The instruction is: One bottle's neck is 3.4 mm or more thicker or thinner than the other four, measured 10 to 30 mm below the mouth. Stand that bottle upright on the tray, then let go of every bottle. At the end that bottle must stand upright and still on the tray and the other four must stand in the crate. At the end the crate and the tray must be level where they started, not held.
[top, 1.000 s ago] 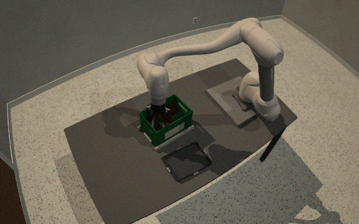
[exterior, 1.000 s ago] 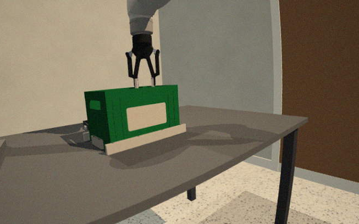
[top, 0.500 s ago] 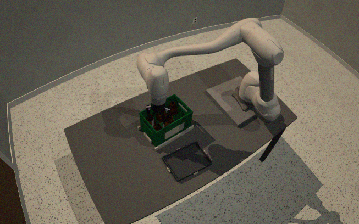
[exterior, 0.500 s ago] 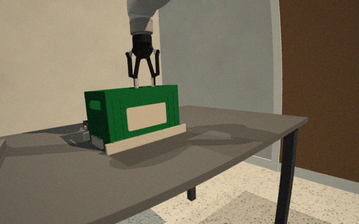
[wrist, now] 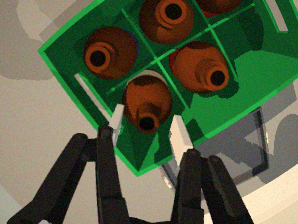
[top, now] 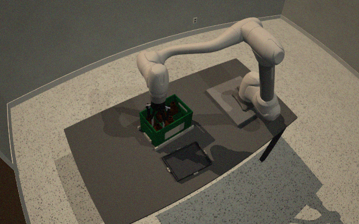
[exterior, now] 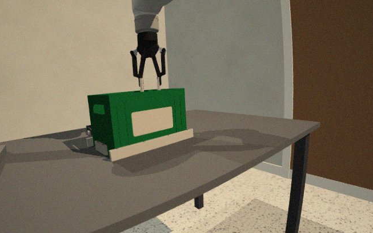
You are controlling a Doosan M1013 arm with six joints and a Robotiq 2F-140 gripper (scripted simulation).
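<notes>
The bottle is 10 cm below my hand. Also, from my hand: crate (10 cm below, 8 cm behind, 6 cm to the right); then black tray (22 cm to the left, 17 cm below, 10 cm behind).
</notes>
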